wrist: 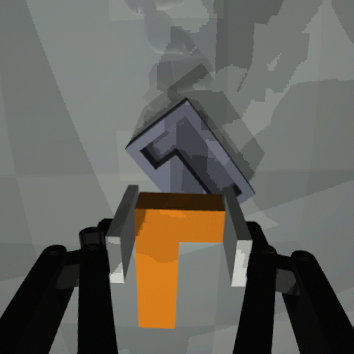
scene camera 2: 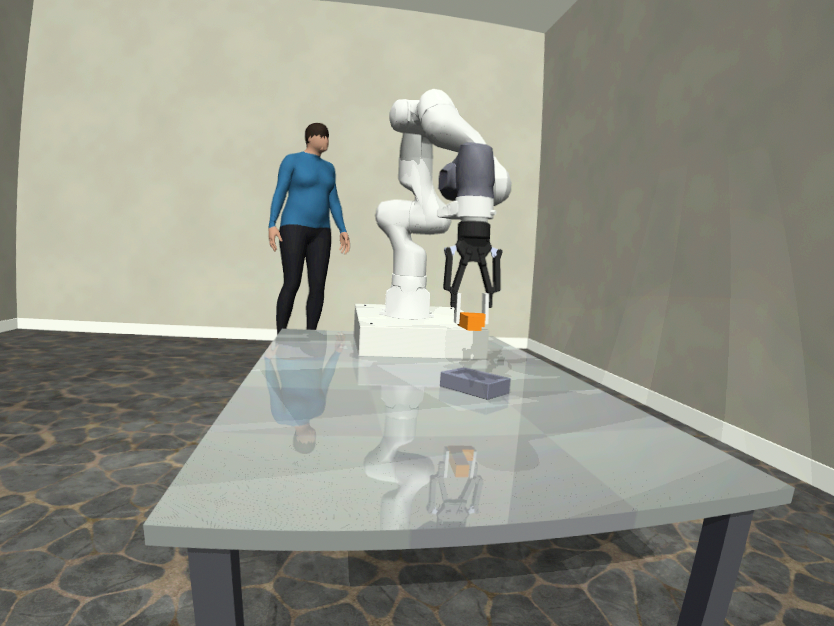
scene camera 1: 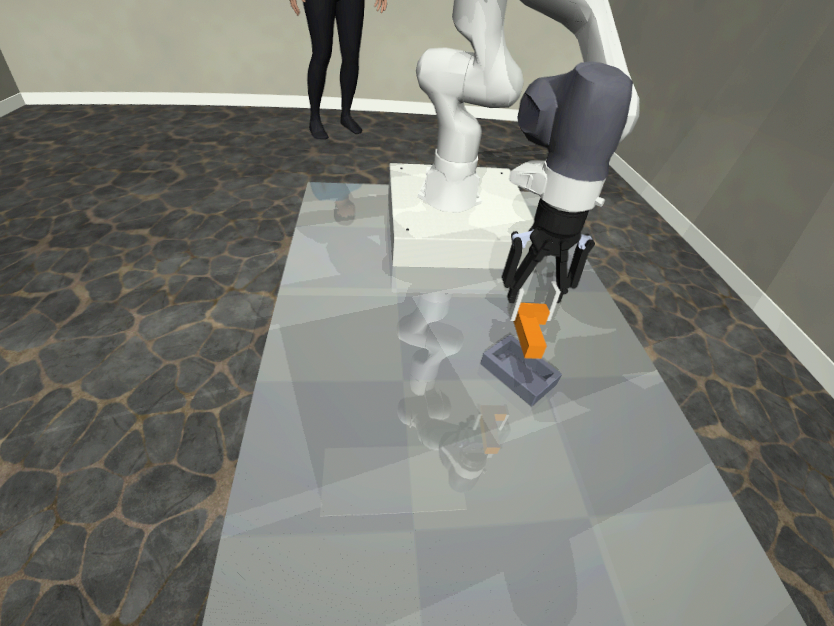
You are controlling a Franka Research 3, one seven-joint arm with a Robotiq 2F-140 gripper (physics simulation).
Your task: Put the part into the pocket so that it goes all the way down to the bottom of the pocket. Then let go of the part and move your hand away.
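The orange L-shaped part hangs in the air above the table. My gripper is shut on the part's short arm end, and the part's long arm sticks out toward the bottom of the wrist view. The grey-blue block with the L-shaped pocket lies on the table below the part. In the wrist view the block is turned at an angle to the part, and its near corner is partly hidden behind the part and a finger.
The glossy table shows reflections of the arm and part. The white robot base stands at the table's back. A person stands behind the table to the left.
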